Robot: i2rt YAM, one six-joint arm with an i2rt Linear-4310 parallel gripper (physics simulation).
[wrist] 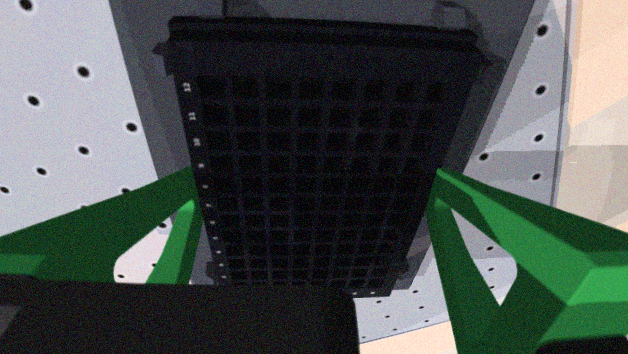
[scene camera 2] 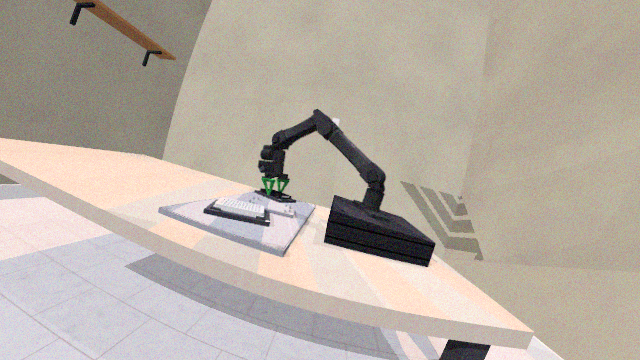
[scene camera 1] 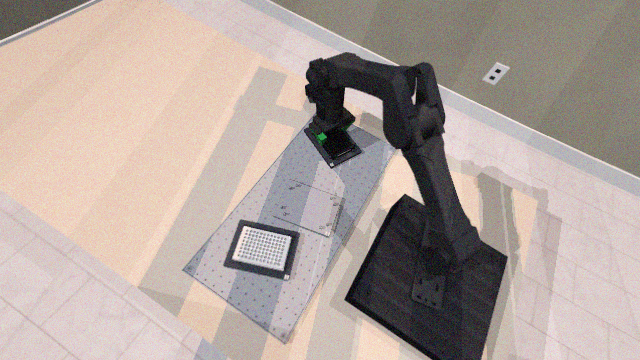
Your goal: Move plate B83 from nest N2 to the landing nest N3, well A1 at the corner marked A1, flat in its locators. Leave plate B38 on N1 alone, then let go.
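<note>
Plate B83, a black gridded well plate (scene camera 1: 340,144) (wrist: 315,165), lies flat in its dark nest N2 (scene camera 1: 345,161) (wrist: 142,75) at the far end of the board. Small column numbers run down its left side in the wrist view. My gripper (scene camera 1: 336,133) (scene camera 2: 275,193) (wrist: 314,177) points down and is shut on it; the green fingertips touch both long sides. The landing nest N3 (scene camera 1: 315,210) (scene camera 2: 282,211), a pale slab with small locators, is in the middle. Plate B38, a white well plate (scene camera 1: 262,247) (scene camera 2: 240,206), lies in the dark nest N1 (scene camera 1: 294,245).
The grey perforated board (scene camera 1: 250,305) (scene camera 2: 270,242) bears all three nests and lies on the wooden table (scene camera 1: 165,100) (scene camera 2: 400,295). The arm stands on a black base box (scene camera 1: 380,280) (scene camera 2: 375,237) beside the board. The walls are behind the table.
</note>
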